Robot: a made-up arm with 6 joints.
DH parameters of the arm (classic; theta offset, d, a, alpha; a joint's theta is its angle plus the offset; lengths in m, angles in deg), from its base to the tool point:
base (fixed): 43.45 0 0.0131 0
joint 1: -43.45 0.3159 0.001 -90
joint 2: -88.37 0 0.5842 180
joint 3: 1.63 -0.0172 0.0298 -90
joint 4: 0 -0.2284 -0.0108 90
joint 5: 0 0.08 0.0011 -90
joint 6: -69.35 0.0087 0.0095 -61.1
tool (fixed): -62.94 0.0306 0 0
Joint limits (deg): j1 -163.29..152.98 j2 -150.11..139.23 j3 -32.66..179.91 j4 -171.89..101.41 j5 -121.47..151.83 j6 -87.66..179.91
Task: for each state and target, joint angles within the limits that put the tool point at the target. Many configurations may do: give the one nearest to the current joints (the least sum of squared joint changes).
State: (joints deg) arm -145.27 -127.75 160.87 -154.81 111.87 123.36
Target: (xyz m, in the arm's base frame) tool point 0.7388 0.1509 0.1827
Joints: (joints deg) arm -162.83 -85.34 140.38 -150.00 113.37 125.28
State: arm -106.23 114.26 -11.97 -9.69 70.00 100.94
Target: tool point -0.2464 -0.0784 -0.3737
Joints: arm -150.58 139.23 21.51 10.81 112.54 143.09
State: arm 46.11 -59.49 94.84 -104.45 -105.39 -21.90
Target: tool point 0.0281 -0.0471 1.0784
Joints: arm 75.46 -21.43 45.63 -66.80 -89.70 -33.41
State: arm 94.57 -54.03 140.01 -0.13 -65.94 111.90
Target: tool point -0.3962 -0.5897 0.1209
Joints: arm 53.03 -94.60 125.26 -1.60 -69.31 106.68
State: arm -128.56 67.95 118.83 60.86 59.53 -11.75
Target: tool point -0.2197 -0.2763 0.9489
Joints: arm -123.13 42.18 115.95 62.95 59.06 -12.31
